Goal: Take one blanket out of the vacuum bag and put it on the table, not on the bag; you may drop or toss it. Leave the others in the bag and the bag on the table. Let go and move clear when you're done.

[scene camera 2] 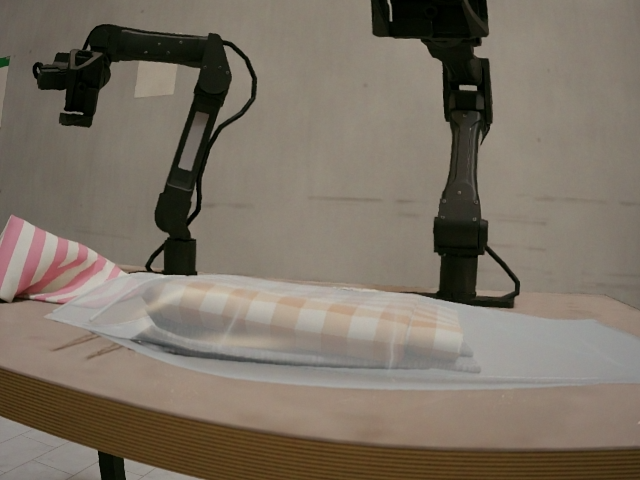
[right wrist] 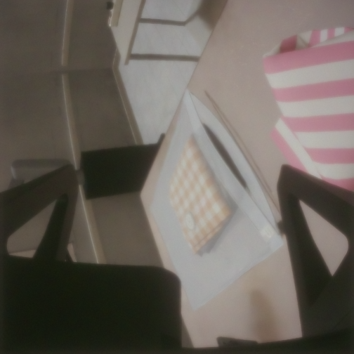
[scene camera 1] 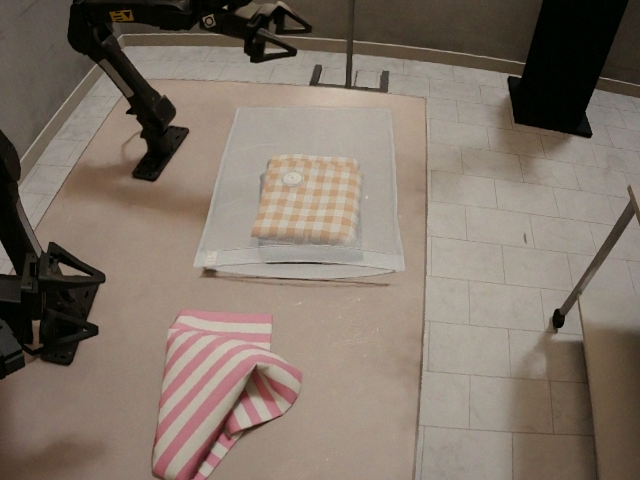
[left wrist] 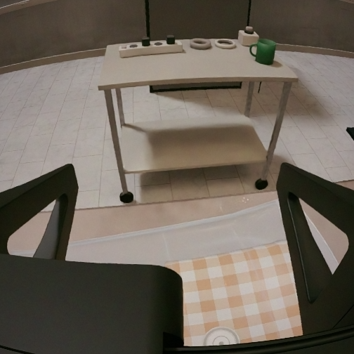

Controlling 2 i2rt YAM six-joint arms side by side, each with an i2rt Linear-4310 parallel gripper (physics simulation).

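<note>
A pink-and-white striped blanket (scene camera 1: 206, 382) (scene camera 2: 56, 263) (right wrist: 320, 105) lies loosely folded on the table (scene camera 1: 361, 387) (scene camera 2: 310, 413), apart from the bag's open end in scene camera 1. The translucent vacuum bag (scene camera 1: 310, 129) (scene camera 2: 542, 346) (left wrist: 225, 232) (right wrist: 200, 287) lies flat on the table. Inside it are an orange-and-white checked blanket (scene camera 1: 315, 201) (scene camera 2: 310, 315) (left wrist: 240, 285) (right wrist: 195, 195) and grey layers (scene camera 2: 444, 364) beneath. My right gripper (scene camera 1: 101, 304) (right wrist: 177, 175) is open and empty, left of the striped blanket in scene camera 1. My left gripper (scene camera 1: 303, 40) (left wrist: 176, 174) is open and empty, above the bag's far end.
A cart (left wrist: 195, 75) with a green mug (left wrist: 265, 51) on top stands on the floor beyond the table. A black stand (scene camera 1: 563, 67) is on the floor at the upper right of scene camera 1. A thin pole (scene camera 1: 349, 46) stands behind the table's far edge.
</note>
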